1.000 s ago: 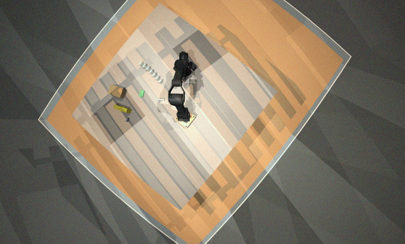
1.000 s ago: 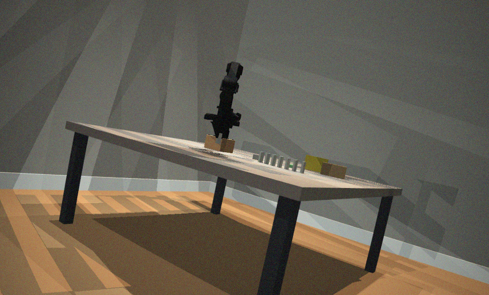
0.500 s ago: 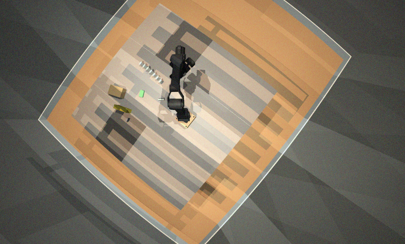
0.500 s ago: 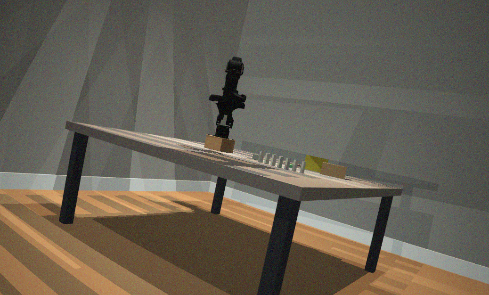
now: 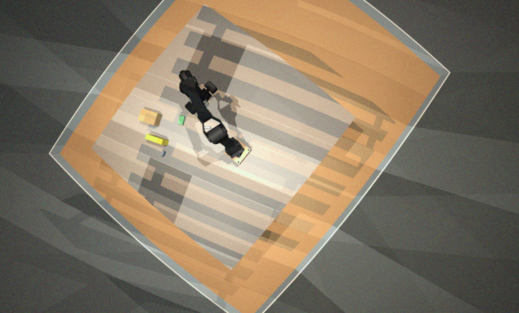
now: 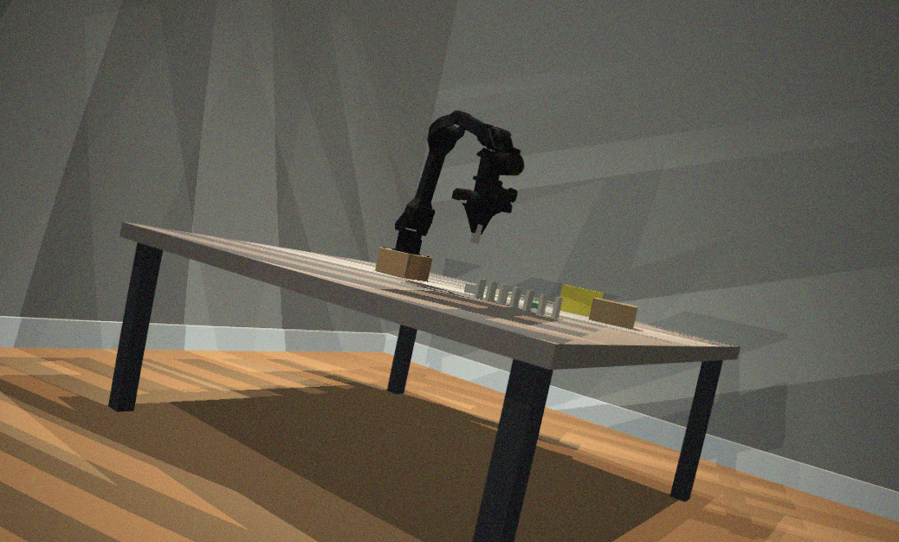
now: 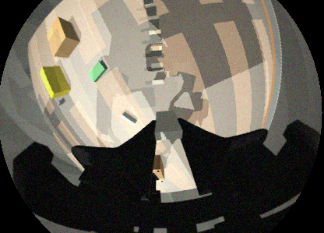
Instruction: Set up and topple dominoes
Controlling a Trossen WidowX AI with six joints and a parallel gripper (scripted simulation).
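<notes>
Right now the small dark piece is 15 cm ahead of my gripper tip, 41 cm to the left of it and 15 cm below it. Also, from my gripper tip: yellow block: 22 cm ahead, 34 cm to the left, 12 cm below; then brown box: 34 cm ahead, 24 cm to the left, 13 cm below; then green block: 15 cm ahead, 16 cm to the left, 15 cm below.
</notes>
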